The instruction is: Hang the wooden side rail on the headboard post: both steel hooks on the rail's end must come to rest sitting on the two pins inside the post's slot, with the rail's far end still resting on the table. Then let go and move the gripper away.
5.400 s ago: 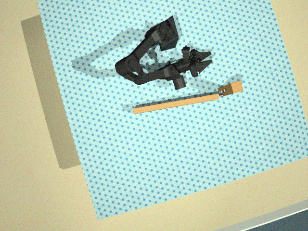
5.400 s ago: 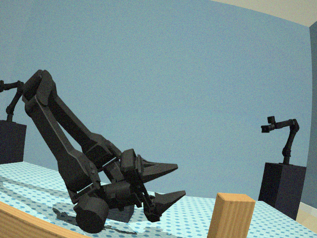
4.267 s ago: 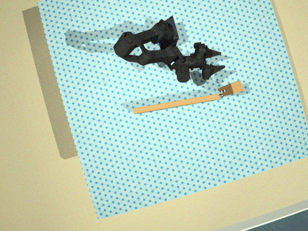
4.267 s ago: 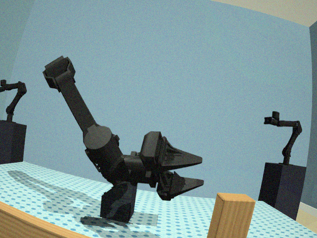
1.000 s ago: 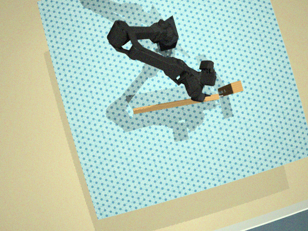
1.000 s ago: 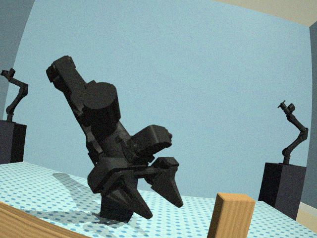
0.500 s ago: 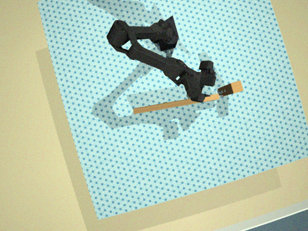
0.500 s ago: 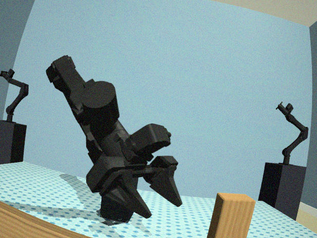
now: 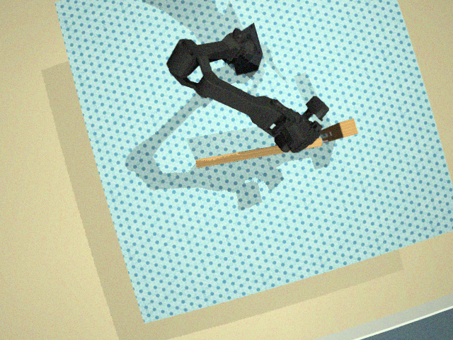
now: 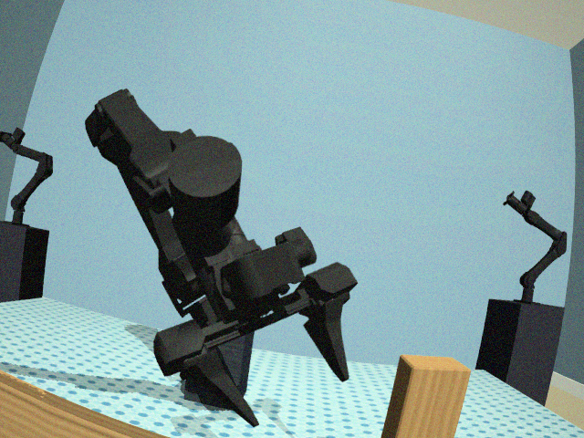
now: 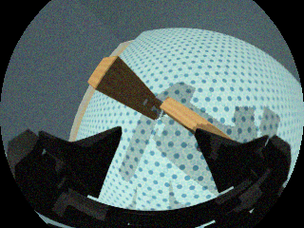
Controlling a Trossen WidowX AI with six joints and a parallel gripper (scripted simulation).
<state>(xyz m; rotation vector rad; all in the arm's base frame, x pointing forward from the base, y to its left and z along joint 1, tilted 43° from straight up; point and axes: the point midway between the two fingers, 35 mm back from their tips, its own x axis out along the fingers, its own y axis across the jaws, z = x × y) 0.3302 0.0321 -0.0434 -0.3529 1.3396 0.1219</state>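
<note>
Right now my gripper tip is 9 cm to the right of the headboard post, 4 cm short of it and 4 cm above it.
</note>
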